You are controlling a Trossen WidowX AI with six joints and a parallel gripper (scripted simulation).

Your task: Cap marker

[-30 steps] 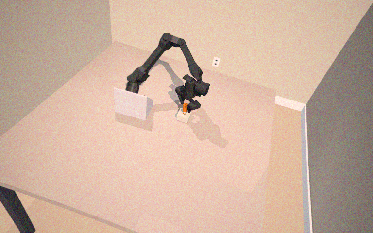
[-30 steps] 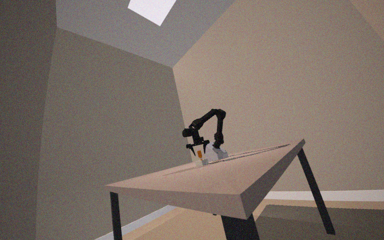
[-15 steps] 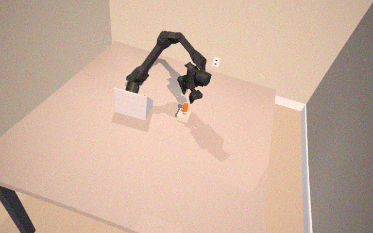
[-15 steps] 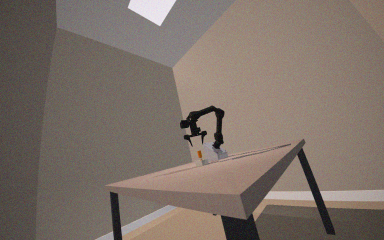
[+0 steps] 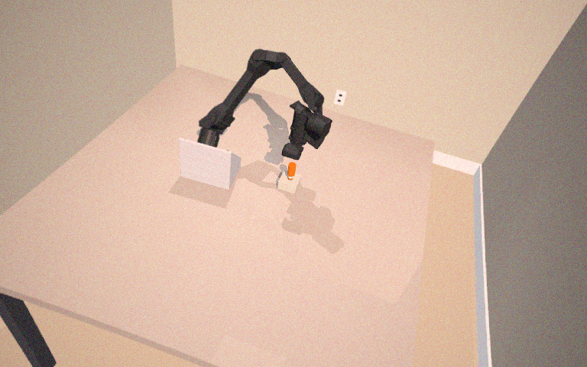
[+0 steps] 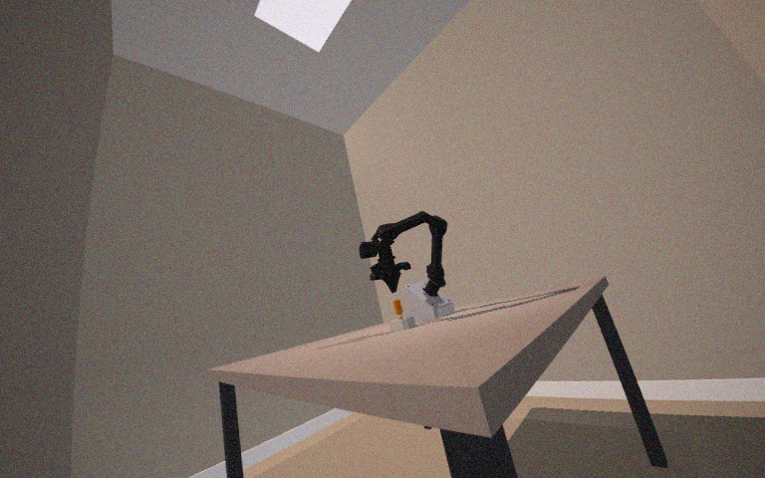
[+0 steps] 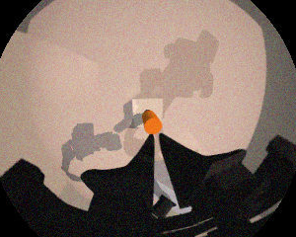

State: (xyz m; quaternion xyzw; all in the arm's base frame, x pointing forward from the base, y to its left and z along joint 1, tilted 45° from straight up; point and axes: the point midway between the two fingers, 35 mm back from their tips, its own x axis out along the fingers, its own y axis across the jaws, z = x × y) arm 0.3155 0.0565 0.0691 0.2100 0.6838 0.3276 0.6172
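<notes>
Now: gripper tip 6 cm above the orange cap. The rest, counted from my gripper tip: holder block: 12 cm below.
</notes>
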